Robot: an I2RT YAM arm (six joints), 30 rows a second.
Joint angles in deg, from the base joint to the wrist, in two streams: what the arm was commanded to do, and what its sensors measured. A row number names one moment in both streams.
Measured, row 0:
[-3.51 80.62 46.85 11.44 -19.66 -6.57]
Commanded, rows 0 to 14:
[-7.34 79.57 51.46 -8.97 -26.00 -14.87]
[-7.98 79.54 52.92 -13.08 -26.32 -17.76]
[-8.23 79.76 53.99 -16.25 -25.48 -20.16]
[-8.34 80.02 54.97 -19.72 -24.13 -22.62]
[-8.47 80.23 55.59 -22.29 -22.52 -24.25]
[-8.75 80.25 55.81 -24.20 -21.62 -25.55]
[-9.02 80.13 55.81 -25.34 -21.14 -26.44]
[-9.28 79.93 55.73 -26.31 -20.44 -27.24]
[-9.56 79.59 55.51 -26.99 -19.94 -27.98]
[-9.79 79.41 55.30 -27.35 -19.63 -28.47]
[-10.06 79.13 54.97 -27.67 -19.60 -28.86]
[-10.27 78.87 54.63 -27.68 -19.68 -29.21]
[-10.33 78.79 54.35 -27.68 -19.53 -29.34]
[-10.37 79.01 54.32 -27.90 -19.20 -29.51]
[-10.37 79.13 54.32 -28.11 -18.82 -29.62]
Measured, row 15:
[-10.00 80.23 55.02 -23.92 -19.79 -26.89]
